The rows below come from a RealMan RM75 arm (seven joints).
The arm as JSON. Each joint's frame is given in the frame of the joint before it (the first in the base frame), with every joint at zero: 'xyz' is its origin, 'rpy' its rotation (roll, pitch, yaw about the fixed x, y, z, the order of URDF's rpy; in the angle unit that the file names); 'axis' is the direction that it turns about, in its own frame. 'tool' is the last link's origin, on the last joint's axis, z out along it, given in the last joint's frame.
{
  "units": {
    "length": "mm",
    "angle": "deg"
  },
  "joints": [
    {
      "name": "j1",
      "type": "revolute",
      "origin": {
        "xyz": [
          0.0,
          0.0,
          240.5
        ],
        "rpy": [
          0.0,
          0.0,
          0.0
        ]
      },
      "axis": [
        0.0,
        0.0,
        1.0
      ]
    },
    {
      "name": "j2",
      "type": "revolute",
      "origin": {
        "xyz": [
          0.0,
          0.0,
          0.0
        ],
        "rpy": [
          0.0,
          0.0,
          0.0
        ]
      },
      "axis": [
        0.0,
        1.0,
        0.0
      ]
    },
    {
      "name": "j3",
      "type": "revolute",
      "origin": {
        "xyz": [
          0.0,
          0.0,
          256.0
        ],
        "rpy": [
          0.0,
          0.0,
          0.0
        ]
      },
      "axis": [
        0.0,
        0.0,
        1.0
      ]
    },
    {
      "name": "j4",
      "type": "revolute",
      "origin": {
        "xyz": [
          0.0,
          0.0,
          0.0
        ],
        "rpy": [
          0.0,
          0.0,
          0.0
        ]
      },
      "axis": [
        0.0,
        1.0,
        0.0
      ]
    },
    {
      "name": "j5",
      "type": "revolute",
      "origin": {
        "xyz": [
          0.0,
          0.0,
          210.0
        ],
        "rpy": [
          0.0,
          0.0,
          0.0
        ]
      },
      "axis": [
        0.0,
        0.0,
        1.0
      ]
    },
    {
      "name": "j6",
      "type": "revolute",
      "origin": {
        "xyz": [
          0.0,
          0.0,
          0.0
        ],
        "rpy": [
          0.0,
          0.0,
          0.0
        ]
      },
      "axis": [
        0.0,
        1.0,
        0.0
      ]
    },
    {
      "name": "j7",
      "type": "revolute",
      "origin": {
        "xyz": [
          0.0,
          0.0,
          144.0
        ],
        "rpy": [
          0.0,
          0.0,
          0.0
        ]
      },
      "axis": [
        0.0,
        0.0,
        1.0
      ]
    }
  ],
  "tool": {
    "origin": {
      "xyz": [
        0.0,
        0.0,
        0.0
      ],
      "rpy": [
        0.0,
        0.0,
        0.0
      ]
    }
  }
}
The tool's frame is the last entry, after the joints.
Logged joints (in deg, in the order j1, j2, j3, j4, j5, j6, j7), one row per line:
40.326 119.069 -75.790 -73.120 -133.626 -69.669 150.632
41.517 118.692 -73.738 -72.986 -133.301 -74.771 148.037
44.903 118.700 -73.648 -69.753 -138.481 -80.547 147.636
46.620 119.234 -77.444 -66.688 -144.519 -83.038 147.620
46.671 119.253 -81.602 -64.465 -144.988 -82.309 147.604
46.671 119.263 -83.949 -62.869 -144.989 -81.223 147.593
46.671 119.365 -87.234 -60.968 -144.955 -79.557 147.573
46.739 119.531 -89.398 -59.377 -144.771 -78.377 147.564
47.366 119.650 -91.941 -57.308 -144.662 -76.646 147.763
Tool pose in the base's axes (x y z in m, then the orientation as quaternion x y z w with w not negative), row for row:
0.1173 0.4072 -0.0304 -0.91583 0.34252 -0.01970 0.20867
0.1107 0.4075 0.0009 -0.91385 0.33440 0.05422 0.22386
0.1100 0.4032 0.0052 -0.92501 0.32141 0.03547 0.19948
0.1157 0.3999 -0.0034 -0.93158 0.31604 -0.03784 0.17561
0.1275 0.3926 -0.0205 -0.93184 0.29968 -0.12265 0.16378
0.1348 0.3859 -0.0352 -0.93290 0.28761 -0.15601 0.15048
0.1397 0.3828 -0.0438 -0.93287 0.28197 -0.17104 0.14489
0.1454 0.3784 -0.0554 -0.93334 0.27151 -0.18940 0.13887
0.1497 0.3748 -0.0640 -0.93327 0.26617 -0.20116 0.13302
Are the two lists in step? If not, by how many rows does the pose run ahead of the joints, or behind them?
The pose runs 1 row behind the joints: the pose in row i belongs to the joints in row i - 1.
